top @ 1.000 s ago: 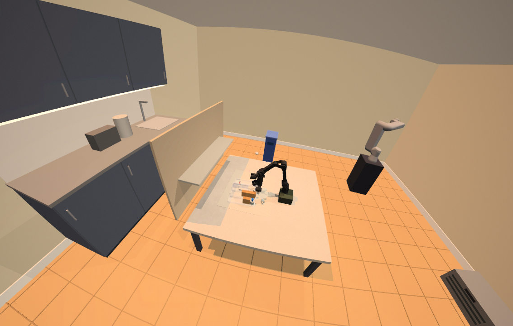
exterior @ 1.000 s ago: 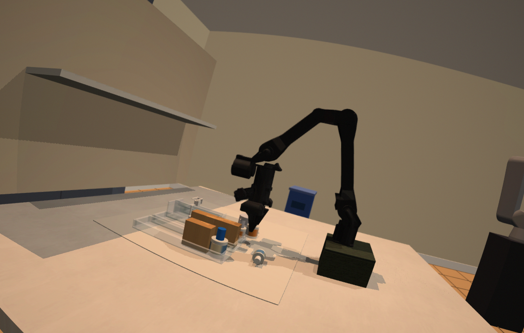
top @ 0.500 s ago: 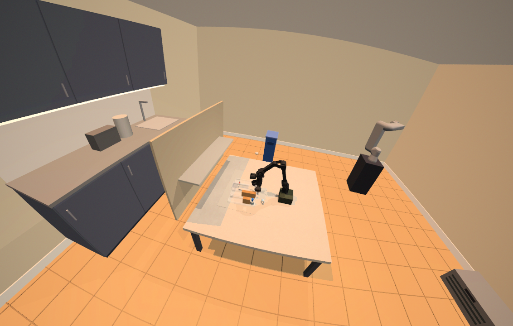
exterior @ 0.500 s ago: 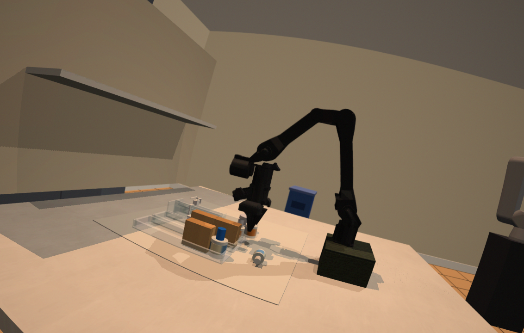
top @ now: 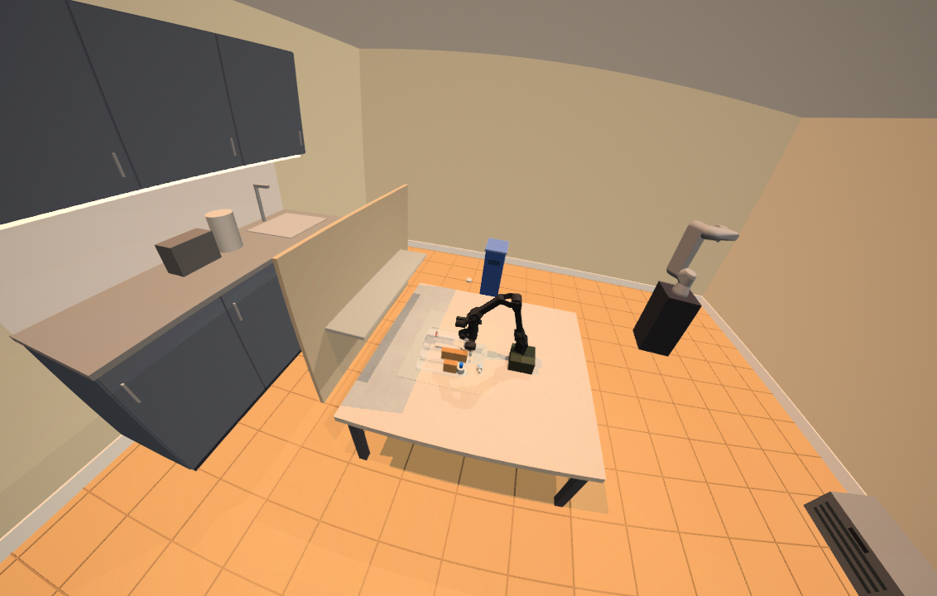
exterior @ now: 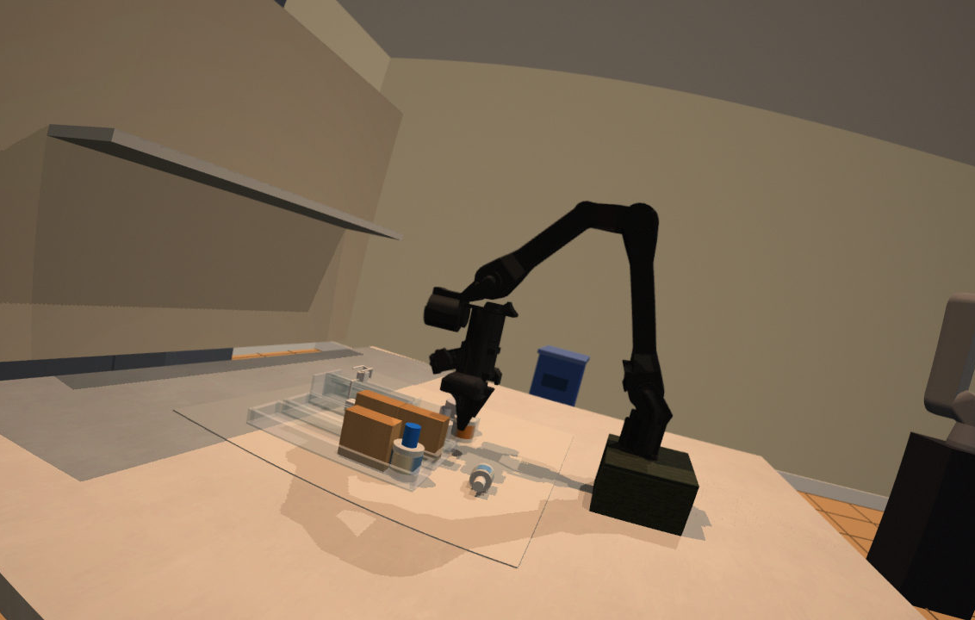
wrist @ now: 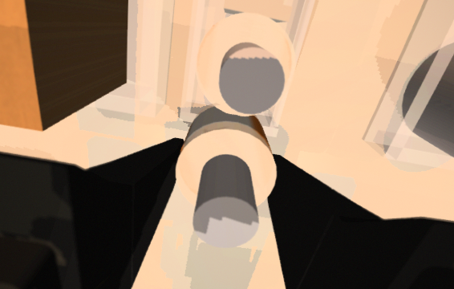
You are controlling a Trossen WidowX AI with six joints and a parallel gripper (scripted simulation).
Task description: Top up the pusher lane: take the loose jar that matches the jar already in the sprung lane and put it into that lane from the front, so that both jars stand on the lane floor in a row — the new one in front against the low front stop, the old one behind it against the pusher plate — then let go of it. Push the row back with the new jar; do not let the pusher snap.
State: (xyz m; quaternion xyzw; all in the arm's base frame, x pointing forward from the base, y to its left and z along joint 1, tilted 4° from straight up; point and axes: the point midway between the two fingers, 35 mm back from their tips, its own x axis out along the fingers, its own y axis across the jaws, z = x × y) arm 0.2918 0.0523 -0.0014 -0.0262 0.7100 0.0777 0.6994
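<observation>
My gripper tip is now 60 mm short of the grey jar, 120 mm to the left of it and 20 mm above it. The rest, counted from my gripper tip: shelf: 540 mm ahead, 20 mm to the left, 320 mm above.
</observation>
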